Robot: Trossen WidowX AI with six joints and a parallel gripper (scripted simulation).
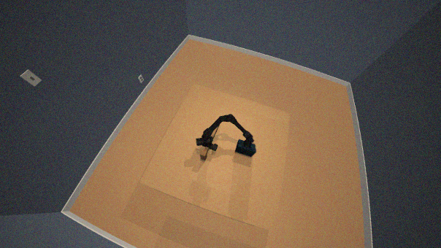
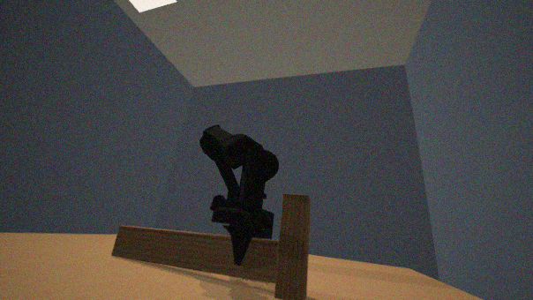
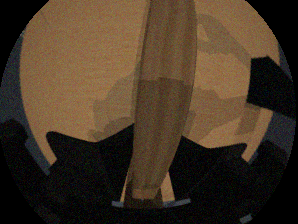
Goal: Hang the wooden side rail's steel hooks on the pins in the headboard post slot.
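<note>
The headboard post lies 10 mm ahead of my gripper tip, 100 mm to the left of it and 50 mm above it.
</note>
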